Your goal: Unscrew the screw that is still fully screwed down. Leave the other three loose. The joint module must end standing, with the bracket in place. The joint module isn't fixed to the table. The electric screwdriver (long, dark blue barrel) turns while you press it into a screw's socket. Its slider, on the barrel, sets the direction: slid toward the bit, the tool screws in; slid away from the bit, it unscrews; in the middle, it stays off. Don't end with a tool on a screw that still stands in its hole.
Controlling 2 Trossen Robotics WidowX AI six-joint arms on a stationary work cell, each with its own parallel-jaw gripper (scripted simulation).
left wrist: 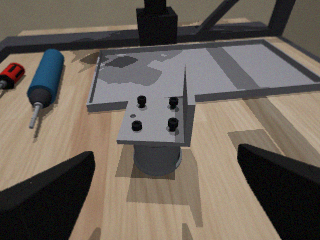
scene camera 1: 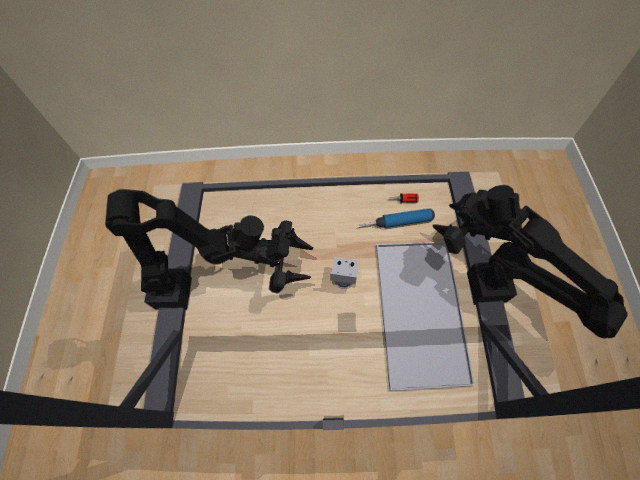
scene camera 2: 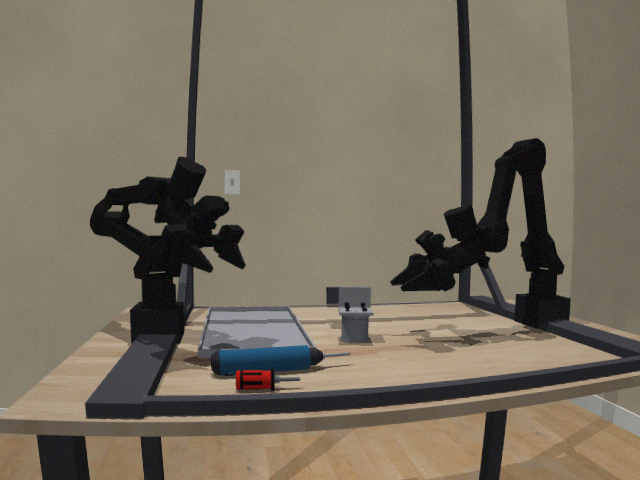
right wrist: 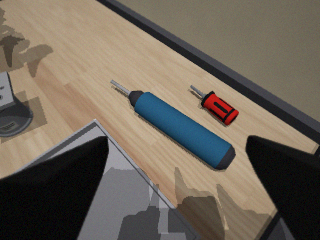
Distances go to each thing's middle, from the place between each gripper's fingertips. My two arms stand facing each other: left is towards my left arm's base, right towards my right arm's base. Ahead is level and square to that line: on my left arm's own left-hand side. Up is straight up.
Labels:
Now: the grey joint module (scene camera 2: 354,328) 120 mm to the right of my left hand and 100 mm below it. From my left hand the other things lie so: grey bracket (scene camera 2: 354,296) (120 mm to the right, 60 mm below); then blue electric screwdriver (scene camera 2: 223,362) (190 mm ahead, 290 mm to the right, 120 mm below); then shallow grey tray (scene camera 1: 423,322) (110 mm behind, 330 mm to the right, 120 mm below).
Now: right hand 170 mm above the blue electric screwdriver, 120 mm to the right of it and 100 mm short of it. The rest, counted from my right hand: grey joint module 280 mm to the left, 160 mm below, 90 mm behind; grey bracket 280 mm to the left, 110 mm below, 90 mm behind; shallow grey tray 190 mm behind, 180 mm below, 70 mm to the left.

